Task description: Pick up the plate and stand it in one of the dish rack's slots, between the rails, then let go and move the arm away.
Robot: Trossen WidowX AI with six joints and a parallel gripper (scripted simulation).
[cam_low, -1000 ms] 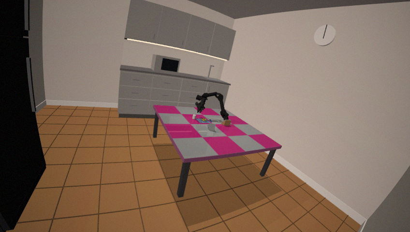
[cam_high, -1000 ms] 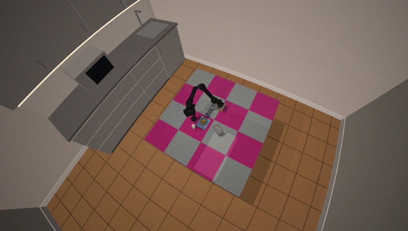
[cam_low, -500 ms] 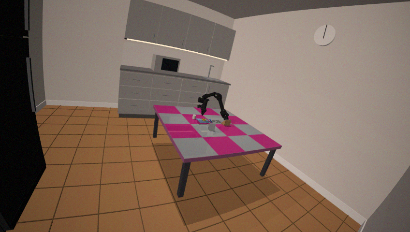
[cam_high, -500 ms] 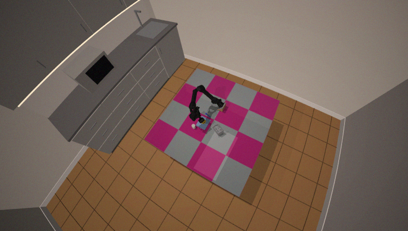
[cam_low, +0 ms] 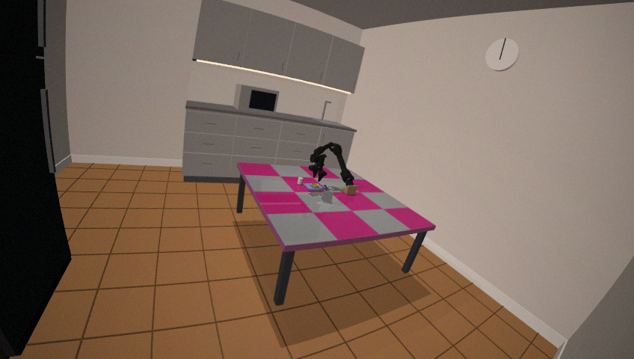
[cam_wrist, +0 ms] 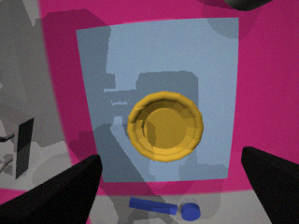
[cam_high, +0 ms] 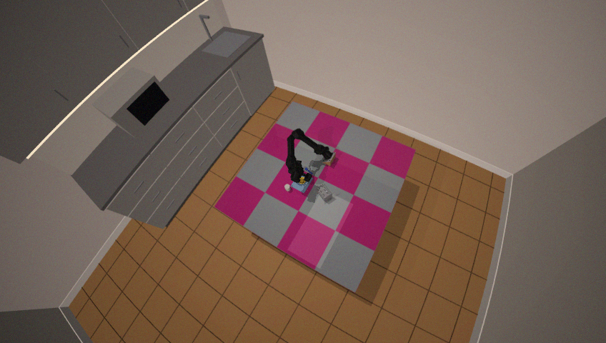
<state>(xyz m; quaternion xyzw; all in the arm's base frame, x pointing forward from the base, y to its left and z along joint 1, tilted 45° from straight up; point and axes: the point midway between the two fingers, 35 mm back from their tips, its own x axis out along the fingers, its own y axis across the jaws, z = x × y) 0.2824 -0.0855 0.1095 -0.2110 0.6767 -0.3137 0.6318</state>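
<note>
The yellow plate is 50 mm below my gripper tip. Round my gripper tip: blue mat 10 mm ahead, 60 mm below; then blue spoon 110 mm behind, 10 mm to the left, 60 mm below; then small white cup 100 mm ahead, 80 mm to the right, 40 mm below.
</note>
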